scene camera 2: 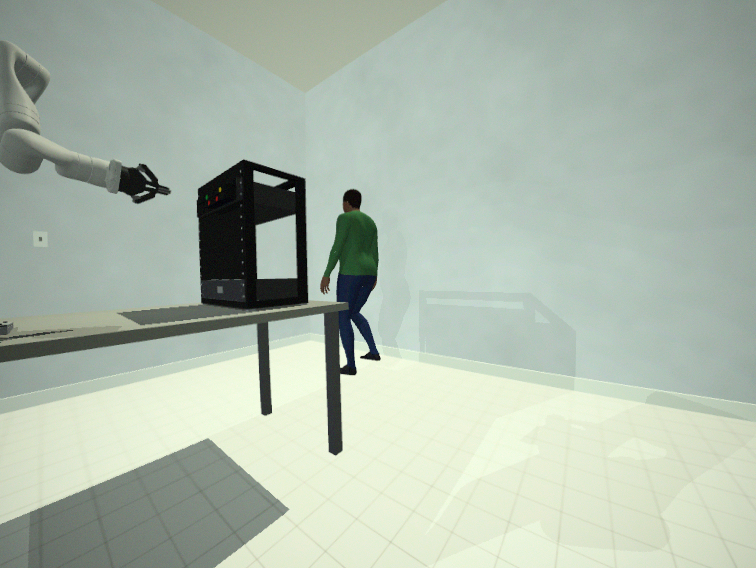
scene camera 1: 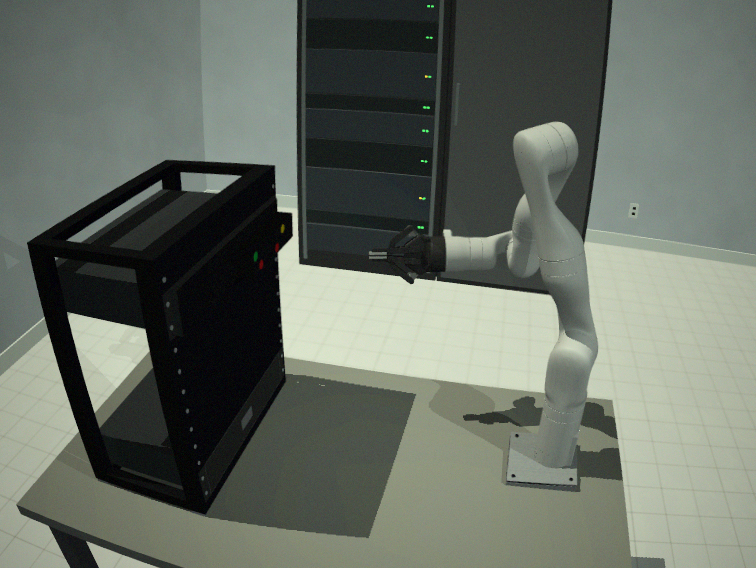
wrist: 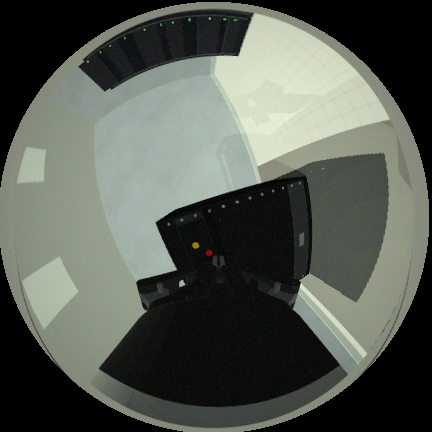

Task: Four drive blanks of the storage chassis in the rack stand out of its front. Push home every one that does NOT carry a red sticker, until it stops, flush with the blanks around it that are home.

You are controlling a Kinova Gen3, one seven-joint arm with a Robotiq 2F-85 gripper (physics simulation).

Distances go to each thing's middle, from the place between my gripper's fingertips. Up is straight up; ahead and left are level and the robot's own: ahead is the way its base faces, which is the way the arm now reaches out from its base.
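The black rack [scene camera 1: 199, 271] is 330 mm ahead of my hand, and it is also 230 mm to the left of my hand and 130 mm below it.
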